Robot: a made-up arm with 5 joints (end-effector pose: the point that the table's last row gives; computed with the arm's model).
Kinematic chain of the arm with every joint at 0, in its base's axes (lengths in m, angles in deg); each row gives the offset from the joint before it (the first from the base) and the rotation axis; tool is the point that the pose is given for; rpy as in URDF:
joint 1: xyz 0 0 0.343 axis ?
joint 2: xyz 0 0 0 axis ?
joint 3: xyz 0.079 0 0.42 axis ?
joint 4: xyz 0.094 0 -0.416 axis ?
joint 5: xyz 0.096 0 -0.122 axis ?
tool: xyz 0 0 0 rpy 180 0 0
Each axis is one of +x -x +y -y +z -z.
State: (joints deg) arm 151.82 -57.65 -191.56 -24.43 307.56
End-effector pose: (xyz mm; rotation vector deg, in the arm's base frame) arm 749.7 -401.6 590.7 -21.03 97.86 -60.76
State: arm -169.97 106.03 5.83 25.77 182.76
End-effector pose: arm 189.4 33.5 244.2 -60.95 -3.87 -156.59
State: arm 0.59 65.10 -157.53 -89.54 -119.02
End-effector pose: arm 725.7 7.5 678.4 -1.04 -1.79 61.56
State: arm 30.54 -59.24 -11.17 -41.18 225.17
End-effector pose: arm 155.9 92.0 708.9 9.31 72.49 65.98
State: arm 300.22 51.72 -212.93 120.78 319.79
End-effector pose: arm 289.8 -497.6 934.7 143.18 -24.69 34.39
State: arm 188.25 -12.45 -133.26 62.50 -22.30
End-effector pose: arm -272.9 -39.6 1247.7 25.55 -93.56 -10.53
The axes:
joint 1: +z
joint 2: +y
joint 3: +y
joint 4: +y
joint 5: -z

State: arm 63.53 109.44 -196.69 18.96 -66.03
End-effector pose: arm 418.4 840.3 246.7 62.99 133.73 100.23
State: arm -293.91 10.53 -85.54 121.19 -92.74
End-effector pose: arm 226.6 511.1 571.0 -28.78 -154.01 65.00
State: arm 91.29 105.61 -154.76 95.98 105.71
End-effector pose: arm -16.6 735.9 -200.6 132.39 -16.75 8.54
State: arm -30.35 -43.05 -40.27 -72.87 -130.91
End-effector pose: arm 135.1 -79.1 899.2 15.28 18.40 18.47
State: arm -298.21 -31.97 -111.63 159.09 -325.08
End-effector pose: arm 35.8 66.8 988.5 163.17 38.98 -15.16
